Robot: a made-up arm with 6 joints. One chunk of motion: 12 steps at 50 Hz.
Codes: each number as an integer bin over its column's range. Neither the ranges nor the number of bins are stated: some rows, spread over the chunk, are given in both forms.
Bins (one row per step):
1: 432 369 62 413 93 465
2: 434 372 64 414 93 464
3: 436 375 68 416 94 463
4: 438 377 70 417 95 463
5: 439 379 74 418 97 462
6: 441 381 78 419 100 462
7: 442 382 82 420 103 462
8: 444 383 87 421 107 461
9: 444 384 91 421 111 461
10: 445 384 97 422 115 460
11: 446 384 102 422 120 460
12: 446 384 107 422 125 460
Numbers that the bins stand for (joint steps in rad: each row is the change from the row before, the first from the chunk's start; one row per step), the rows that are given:
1: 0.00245 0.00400 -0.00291 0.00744 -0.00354 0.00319
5: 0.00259 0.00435 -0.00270 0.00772 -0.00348 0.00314
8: 0.00269 0.00449 -0.00247 0.00789 -0.00332 0.00312
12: 0.00273 0.00453 -0.00212 0.00795 -0.00304 0.00310
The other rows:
2: 0.00249 0.00410 -0.00287 0.00750 -0.00354 0.00317
3: 0.00253 0.00421 -0.00280 0.00761 -0.00353 0.00315
4: 0.00257 0.00428 -0.00277 0.00767 -0.00351 0.00315
6: 0.00263 0.00442 -0.00263 0.00778 -0.00343 0.00314
7: 0.00265 0.00446 -0.00256 0.00784 -0.00339 0.00314
9: 0.00269 0.00453 -0.00240 0.00789 -0.00326 0.00312
10: 0.00271 0.00453 -0.00229 0.00795 -0.00320 0.00310
11: 0.00273 0.00453 -0.00220 0.00795 -0.00312 0.00310

